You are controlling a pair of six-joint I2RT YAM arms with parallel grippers.
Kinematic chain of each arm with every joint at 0, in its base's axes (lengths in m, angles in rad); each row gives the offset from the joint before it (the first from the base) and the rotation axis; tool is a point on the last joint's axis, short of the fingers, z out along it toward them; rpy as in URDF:
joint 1: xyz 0 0 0.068 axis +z
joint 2: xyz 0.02 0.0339 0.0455 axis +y
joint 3: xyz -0.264 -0.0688 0 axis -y
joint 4: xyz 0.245 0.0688 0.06 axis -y
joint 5: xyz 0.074 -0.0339 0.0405 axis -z
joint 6: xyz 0.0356 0 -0.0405 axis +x
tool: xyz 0 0 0 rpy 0 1.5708 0
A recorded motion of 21 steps. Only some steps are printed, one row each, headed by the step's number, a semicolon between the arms.
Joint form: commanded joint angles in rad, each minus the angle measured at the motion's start. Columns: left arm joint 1, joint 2, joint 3, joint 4, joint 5, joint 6; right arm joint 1, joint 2, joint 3, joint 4, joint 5, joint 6.
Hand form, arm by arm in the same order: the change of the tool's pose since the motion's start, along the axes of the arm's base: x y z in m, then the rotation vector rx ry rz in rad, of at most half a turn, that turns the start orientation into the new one. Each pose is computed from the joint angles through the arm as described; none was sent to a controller.
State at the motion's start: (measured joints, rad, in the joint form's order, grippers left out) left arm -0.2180 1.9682 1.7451 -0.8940 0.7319 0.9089; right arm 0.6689 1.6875 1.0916 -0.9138 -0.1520 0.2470
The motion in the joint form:
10: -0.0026 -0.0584 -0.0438 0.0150 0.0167 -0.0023; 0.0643 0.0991 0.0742 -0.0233 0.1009 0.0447
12: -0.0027 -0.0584 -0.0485 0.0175 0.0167 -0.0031; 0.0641 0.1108 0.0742 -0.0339 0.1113 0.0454
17: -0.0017 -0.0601 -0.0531 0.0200 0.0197 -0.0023; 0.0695 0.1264 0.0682 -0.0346 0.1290 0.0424
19: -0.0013 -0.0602 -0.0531 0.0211 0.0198 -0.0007; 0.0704 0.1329 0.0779 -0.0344 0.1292 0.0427
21: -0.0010 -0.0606 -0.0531 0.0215 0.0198 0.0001; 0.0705 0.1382 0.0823 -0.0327 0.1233 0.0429
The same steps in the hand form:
10: -0.0121 0.0012 0.0109 -0.0214 -0.0240 -0.0086; 0.0035 0.0238 -0.0107 -0.1098 -0.0237 0.0160
12: -0.0123 0.0011 0.0096 -0.0211 -0.0212 -0.0082; 0.0034 0.0231 -0.0142 -0.1324 -0.0139 0.0159
17: -0.0126 0.0016 0.0091 -0.0234 -0.0209 -0.0091; 0.0023 0.0235 -0.0201 -0.1602 -0.0096 0.0252
19: -0.0125 0.0017 0.0092 -0.0235 -0.0232 -0.0098; 0.0038 0.0253 -0.0198 -0.1581 -0.0123 0.0256
21: -0.0125 0.0018 0.0094 -0.0235 -0.0246 -0.0100; 0.0047 0.0264 -0.0204 -0.1532 -0.0090 0.0255

